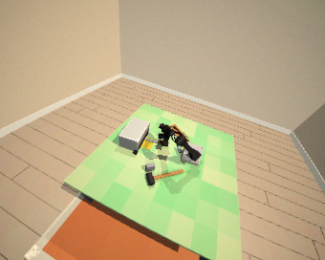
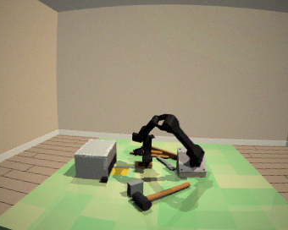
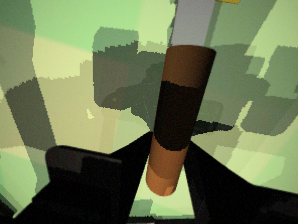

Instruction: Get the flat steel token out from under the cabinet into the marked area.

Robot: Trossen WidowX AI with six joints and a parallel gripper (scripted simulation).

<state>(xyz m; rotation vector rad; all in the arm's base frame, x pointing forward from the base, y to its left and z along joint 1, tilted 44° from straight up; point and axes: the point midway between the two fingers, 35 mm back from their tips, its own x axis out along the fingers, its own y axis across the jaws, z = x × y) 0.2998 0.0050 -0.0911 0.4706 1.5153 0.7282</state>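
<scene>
Now: gripper tip 14 cm past the flat grey tool and 6 cm to the left of it. Round my gripper tip: small grey block 32 cm to the left, 3 cm above, 2 cm ahead; steel token 31 cm ahead, 7 cm to the left.
</scene>
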